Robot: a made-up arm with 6 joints. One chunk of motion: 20 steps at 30 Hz.
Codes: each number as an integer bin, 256 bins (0 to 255) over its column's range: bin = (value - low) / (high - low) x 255, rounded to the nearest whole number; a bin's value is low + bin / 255 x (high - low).
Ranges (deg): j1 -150.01..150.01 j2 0..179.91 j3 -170..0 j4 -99.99..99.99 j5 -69.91..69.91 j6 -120.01..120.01
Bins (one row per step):
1: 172 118 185 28 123 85
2: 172 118 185 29 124 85
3: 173 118 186 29 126 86
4: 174 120 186 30 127 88
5: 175 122 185 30 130 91
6: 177 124 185 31 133 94
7: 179 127 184 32 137 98
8: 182 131 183 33 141 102
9: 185 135 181 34 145 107
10: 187 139 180 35 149 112
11: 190 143 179 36 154 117
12: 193 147 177 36 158 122
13: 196 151 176 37 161 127
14: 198 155 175 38 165 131
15: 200 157 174 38 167 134
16: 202 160 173 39 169 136
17: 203 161 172 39 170 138
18: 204 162 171 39 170 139
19: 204 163 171 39 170 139
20: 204 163 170 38 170 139
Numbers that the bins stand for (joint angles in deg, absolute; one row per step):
1: 52.36 83.25 -46.67 -78.03 -2.47 -40.00
2: 52.36 83.25 -46.67 -77.25 -1.92 -40.00
3: 53.53 83.25 -46.00 -77.25 -0.82 -39.06
4: 54.71 84.66 -46.00 -76.46 -0.27 -37.18
5: 55.89 86.07 -46.67 -76.46 1.37 -34.36
6: 58.24 87.49 -46.67 -75.68 3.02 -31.53
7: 60.59 89.60 -47.33 -74.89 5.21 -27.77
8: 64.12 92.42 -48.00 -74.11 7.40 -24.00
9: 67.65 95.25 -49.33 -73.33 9.60 -19.30
10: 70.00 98.07 -50.00 -72.54 11.79 -14.59
11: 73.53 100.89 -50.67 -71.76 14.53 -9.88
12: 77.06 103.71 -52.00 -71.76 16.72 -5.18
13: 80.59 106.53 -52.67 -70.97 18.37 -0.47
14: 82.95 109.36 -53.33 -70.19 20.56 3.29
15: 85.30 110.77 -54.00 -70.19 21.66 6.12
16: 87.65 112.88 -54.67 -69.40 22.76 8.00
17: 88.83 113.59 -55.33 -69.40 23.30 9.88
18: 90.01 114.30 -56.00 -69.40 23.30 10.82
19: 90.01 115.00 -56.00 -69.40 23.30 10.82
20: 90.01 115.00 -56.67 -70.19 23.30 10.82

